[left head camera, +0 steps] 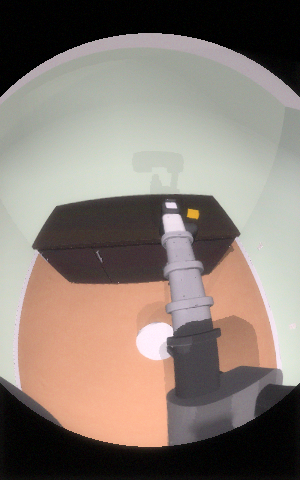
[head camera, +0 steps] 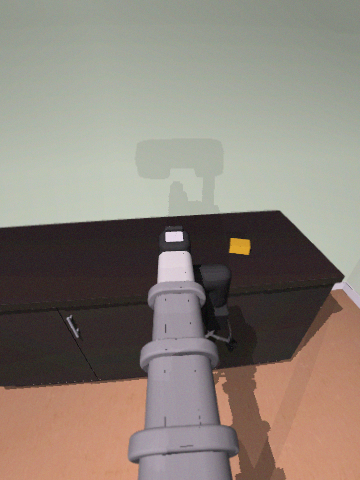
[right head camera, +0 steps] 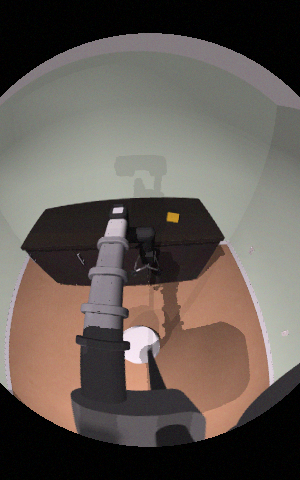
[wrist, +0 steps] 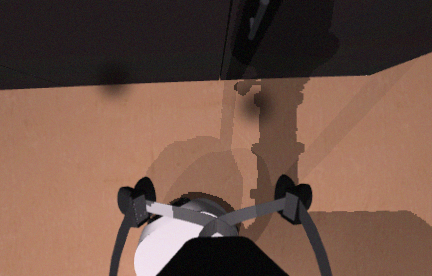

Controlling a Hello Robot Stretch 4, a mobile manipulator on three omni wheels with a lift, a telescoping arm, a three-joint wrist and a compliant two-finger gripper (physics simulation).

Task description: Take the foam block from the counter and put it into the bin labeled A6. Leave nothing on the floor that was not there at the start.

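Pixels of known places: gripper, fingertip midpoint: (right head camera: 146, 273) (wrist: 215, 191); robot's base, link origin: (left head camera: 156, 339) (right head camera: 139, 343).
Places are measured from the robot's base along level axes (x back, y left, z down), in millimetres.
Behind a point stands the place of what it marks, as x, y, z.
Observation:
The yellow foam block (head camera: 240, 246) {-877, -304, -924} (left head camera: 193, 214) {-874, -308, -917} (right head camera: 173, 217) {-874, -310, -922} lies on the dark counter (head camera: 100, 255) {-905, 352, -883} (left head camera: 110, 220) {-859, 348, -883} (right head camera: 75, 225) {-853, 495, -883}, towards its right end. The foam block does not show in the wrist view. My gripper (head camera: 220, 340) (right head camera: 146, 272) {-422, -87, -892} (wrist: 215, 191) {-422, -87, -892} points down in front of the counter's front face, below the top and apart from the block. Its fingers stand wide apart with nothing between them, so it is open. The arm hides the gripper in the left head view. No bin labeled A6 shows in these views.
The extended arm (head camera: 182, 390) {-174, -1, -1309} (left head camera: 187, 285) {-172, 5, -1309} (right head camera: 106, 290) {-174, -7, -1309} reaches over the counter, left of the block. Door handles (head camera: 73, 326) (wrist: 257, 22) {-658, -156, -723} stick out from the cabinet front. A white round shape (left head camera: 155, 341) {4, 17, -187} (right head camera: 137, 340) {-43, 5, -187} (wrist: 160, 247) {-58, 103, -187} shows low near the arm. A wall stands behind the counter.

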